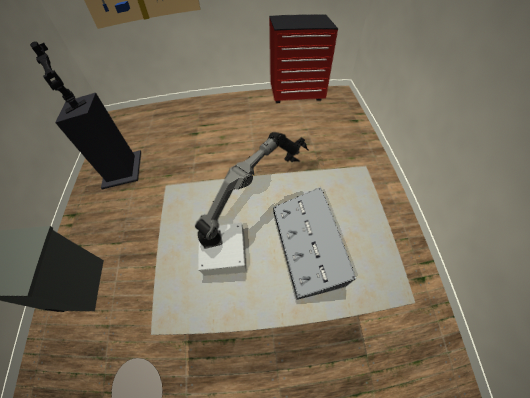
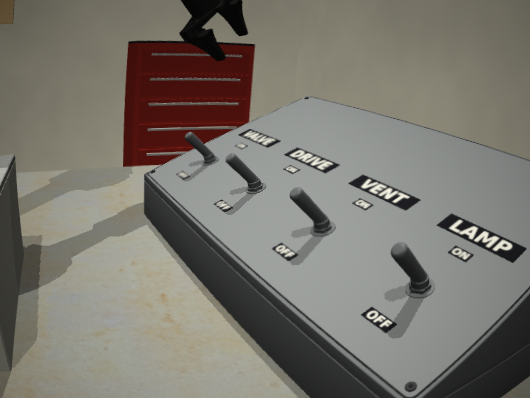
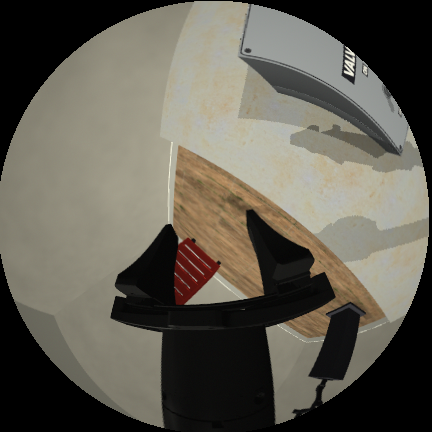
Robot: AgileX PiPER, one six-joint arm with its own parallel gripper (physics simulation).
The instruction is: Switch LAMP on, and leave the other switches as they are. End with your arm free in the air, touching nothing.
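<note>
The grey switch panel (image 1: 336, 235) (image 2: 320, 120) (image 3: 295, 40) stands on the pale mat. The LAMP lever (image 1: 304, 279) (image 2: 410, 265) is at the panel's near end and leans toward its OFF label (image 2: 378, 319). The VENT lever (image 1: 298, 256) (image 2: 309, 209), DRIVE lever (image 1: 291, 233) (image 2: 242, 170) and VALVE lever (image 1: 285, 213) (image 2: 200, 147) also lean toward OFF. My gripper (image 1: 303, 154) (image 2: 232, 46) (image 3: 209, 224) is open and empty, in the air beyond the VALVE end of the panel, touching nothing.
The arm's white base block (image 1: 222, 257) stands on the mat (image 1: 190, 310) left of the panel. A red drawer cabinet (image 1: 304, 65) (image 2: 190, 115) (image 3: 195, 270) stands at the back. A black pedestal (image 1: 100, 142) (image 3: 337, 345) with another arm stands at the back left.
</note>
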